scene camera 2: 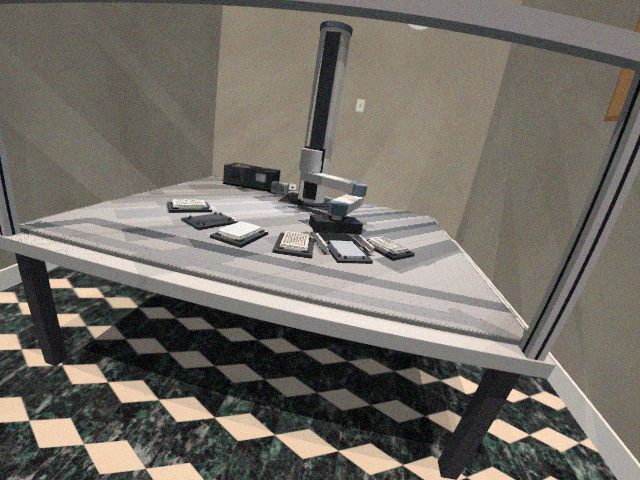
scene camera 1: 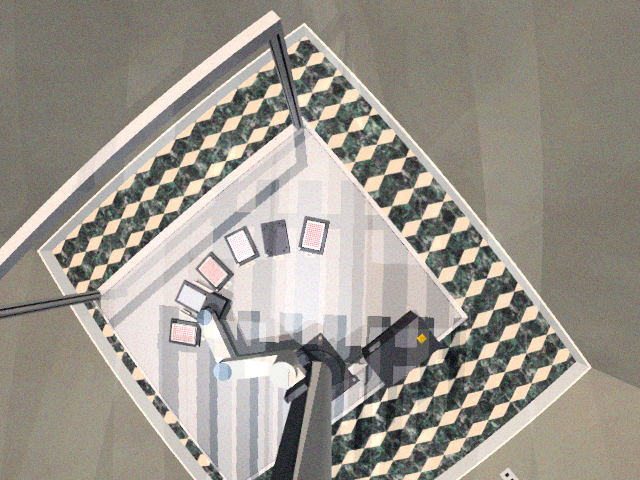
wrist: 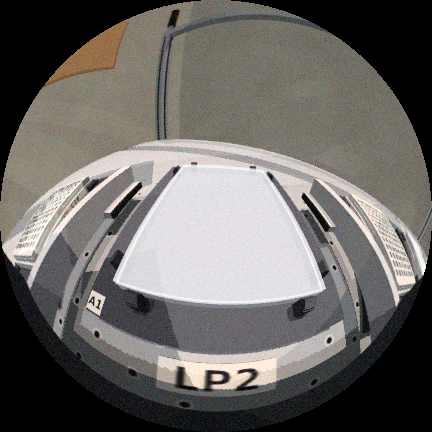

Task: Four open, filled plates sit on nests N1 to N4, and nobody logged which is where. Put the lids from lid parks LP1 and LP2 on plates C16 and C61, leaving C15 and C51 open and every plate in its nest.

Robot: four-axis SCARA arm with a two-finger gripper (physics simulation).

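Places are measured from the arm's base along level axes (x ahead, y left, z up), in millimetres.
Pixels of known places: gripper, between the fingertips: (scene camera 2: 350, 249) (scene camera 1: 187, 296) (wrist: 223, 175); arm's base, origin of its link: (scene camera 2: 310, 203) (scene camera 1: 316, 373).
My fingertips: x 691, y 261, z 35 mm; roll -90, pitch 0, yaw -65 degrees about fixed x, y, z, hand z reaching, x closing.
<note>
Ahead of a thing's pixels: the offset from my fingertips to its top centre. "spot": to the spot under its first point.
My gripper (wrist: 223, 175) (scene camera 2: 342, 243) is open and low over park LP2. Its fingers stand on either side of a pale, translucent lid @(dx -21, dy -10, dz -5 mm) (wrist: 220, 240) (scene camera 1: 191, 296) (scene camera 2: 348, 249), apart from it. That lid rests on the dark LP2 park @(dx -21, dy -10, dz -3 mm) (wrist: 250, 325). Open filled plates @(dx -132, dy +135, dz +4 mm) (scene camera 1: 184, 332) @(dx +13, dy -181, dz +4 mm) (scene camera 1: 214, 270) @(dx -158, dy -676, dz +4 mm) (scene camera 1: 314, 234) sit on dark nests, and two also show beside LP2 in the wrist view (wrist: 50, 215) (wrist: 385, 235). Their codes are not readable. Another plate @(dx +23, dy -369, dz +6 mm) (scene camera 1: 241, 245) (scene camera 2: 239, 230) has a whiter, smoother top, like a lid over it. The dark park @(dx -51, dy -522, dz -3 mm) (scene camera 1: 275, 238) (scene camera 2: 208, 220) beside it is bare.
The arm's column (scene camera 1: 312, 413) (scene camera 2: 326, 103) stands at the table's rear, with a black box @(spot: dx -797, dy -654, dz +93 mm) (scene camera 1: 400, 351) (scene camera 2: 251, 176) beside it. A frame post (scene camera 1: 286, 82) (scene camera 2: 584, 217) rises at a table corner. The nests and parks form an arc, with neighbouring plates close outside my fingers.
</note>
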